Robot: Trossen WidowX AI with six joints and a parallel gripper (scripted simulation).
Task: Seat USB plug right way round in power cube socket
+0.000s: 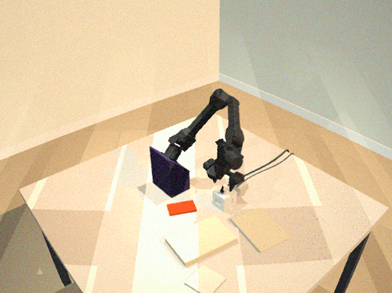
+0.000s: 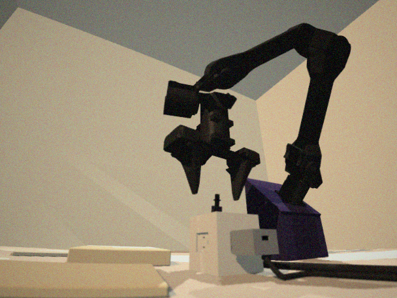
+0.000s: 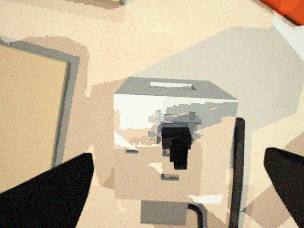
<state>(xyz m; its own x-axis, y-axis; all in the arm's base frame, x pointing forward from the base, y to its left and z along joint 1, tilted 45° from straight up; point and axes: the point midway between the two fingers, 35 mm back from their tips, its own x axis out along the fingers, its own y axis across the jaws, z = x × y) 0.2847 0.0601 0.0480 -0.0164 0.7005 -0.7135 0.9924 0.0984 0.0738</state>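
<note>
Now: gripper tip 2 cm above the USB plug. Also, from my gripper tip: orange card 10 cm behind, 15 cm to the right, 10 cm below; then book 11 cm ahead, 21 cm to the right, 10 cm below.
</note>
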